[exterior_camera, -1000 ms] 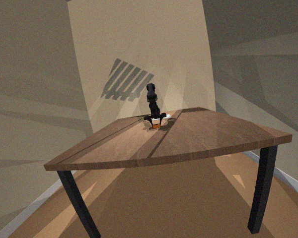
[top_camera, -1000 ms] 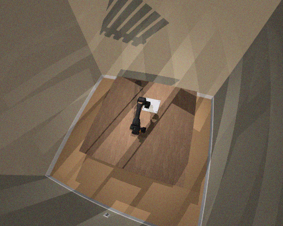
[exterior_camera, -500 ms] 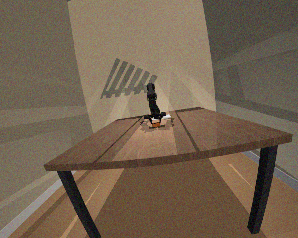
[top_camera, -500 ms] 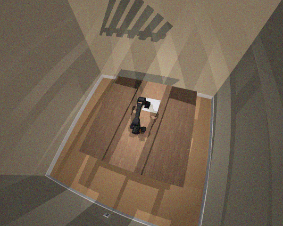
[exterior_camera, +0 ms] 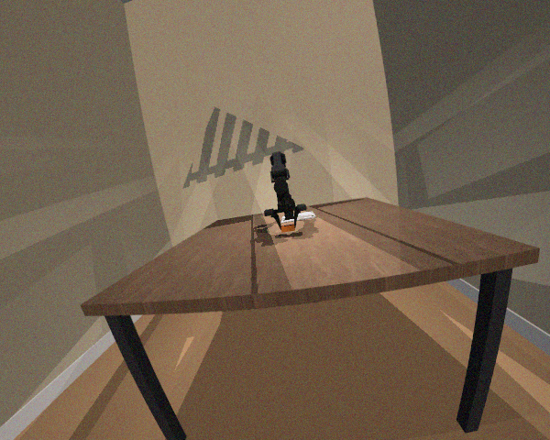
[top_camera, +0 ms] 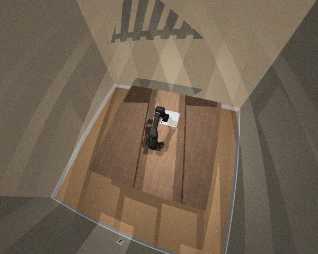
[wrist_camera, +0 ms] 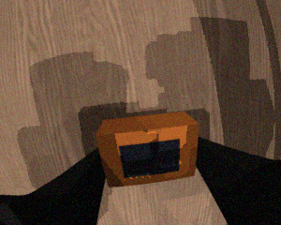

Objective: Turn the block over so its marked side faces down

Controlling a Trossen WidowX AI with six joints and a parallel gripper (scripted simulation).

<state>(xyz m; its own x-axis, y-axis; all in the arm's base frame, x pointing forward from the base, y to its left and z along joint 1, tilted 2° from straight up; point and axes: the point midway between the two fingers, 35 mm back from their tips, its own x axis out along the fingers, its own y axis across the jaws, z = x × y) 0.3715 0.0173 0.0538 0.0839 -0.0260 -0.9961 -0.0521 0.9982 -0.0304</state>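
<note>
Right now the orange block is 10 mm above my gripper tip.
</note>
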